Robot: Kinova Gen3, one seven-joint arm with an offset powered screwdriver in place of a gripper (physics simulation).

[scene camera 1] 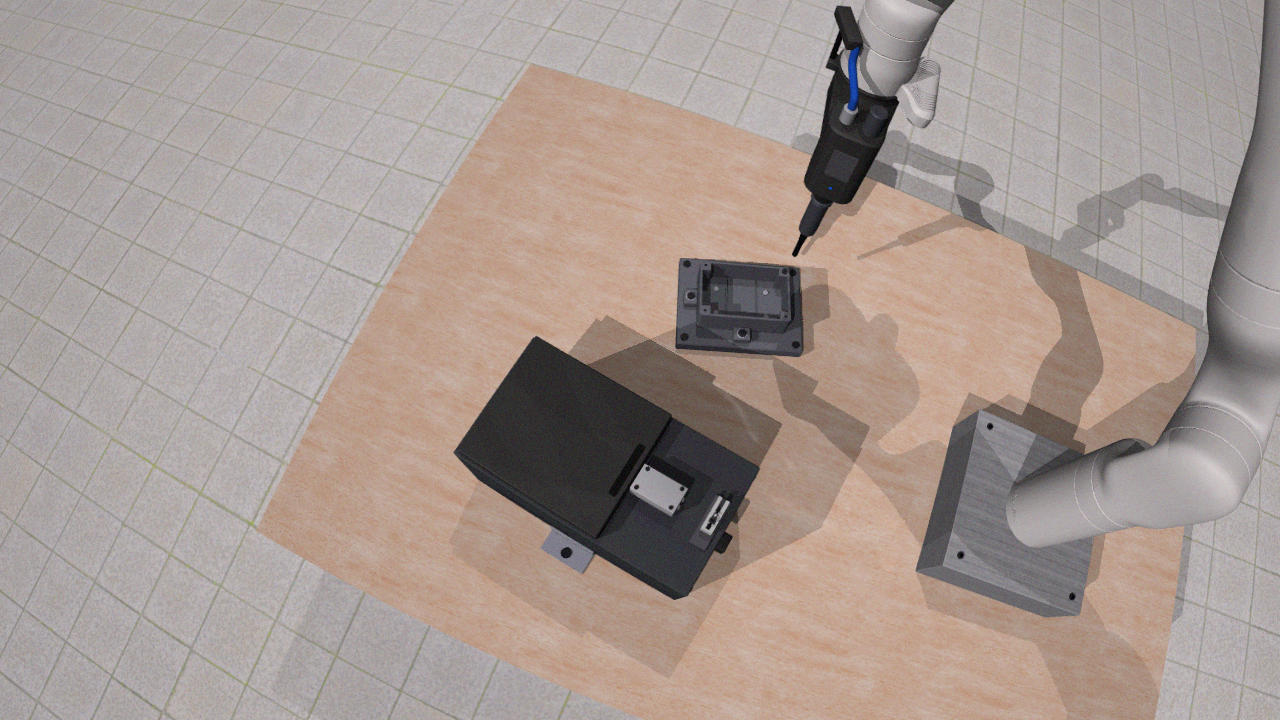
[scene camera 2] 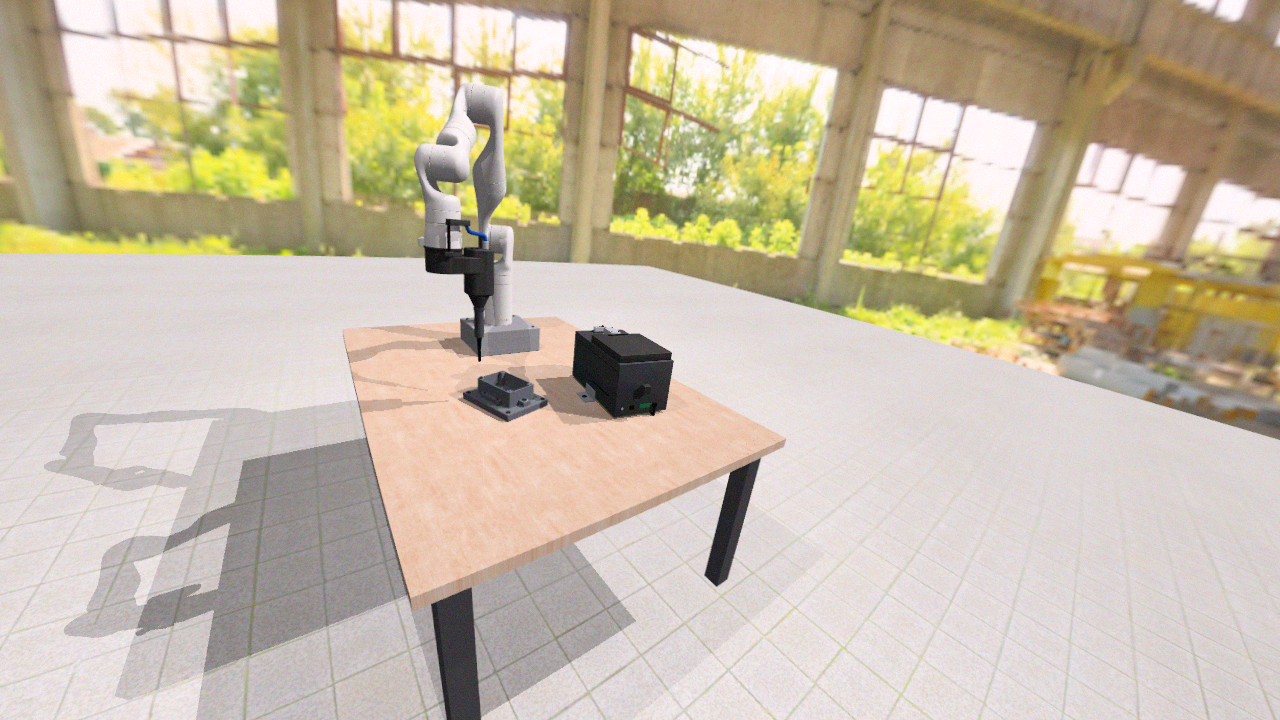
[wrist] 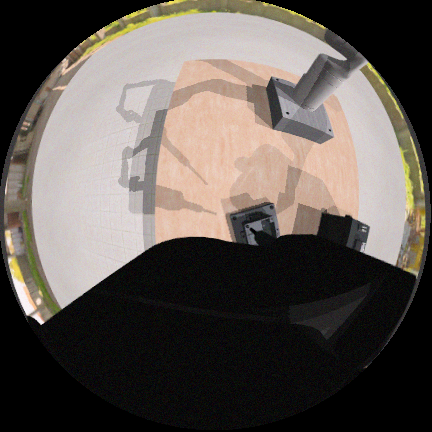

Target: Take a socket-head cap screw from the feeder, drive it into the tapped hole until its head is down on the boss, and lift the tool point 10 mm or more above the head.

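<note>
The screwdriver (scene camera 1: 794, 254) (scene camera 2: 479, 360) (wrist: 252, 230) points down, its dark bit tip raised above the housing near its upper right corner in scene camera 1. No screw shows on the tip. The grey housing (scene camera 1: 711, 342) (scene camera 2: 507, 413) (wrist: 238, 225) lies on the table, a flat base plate with a raised open box and small bosses. A screw head in the tapped hole is too small to make out. The black feeder (scene camera 1: 563, 429) (scene camera 2: 642, 386) (wrist: 336, 231) stands beside the housing; its small silver outlet block (scene camera 1: 714, 515) is at the lower right end in scene camera 1.
The arm's grey metal base block (scene camera 1: 975, 510) (scene camera 2: 512, 340) (wrist: 299, 119) stands at the right in scene camera 1. A light plate (scene camera 1: 648, 483) sits on the feeder's lower deck, and a bracket (scene camera 1: 581, 557) sticks out from its side. The wooden table (scene camera 1: 402, 358) (scene camera 2: 537, 483) carries everything.
</note>
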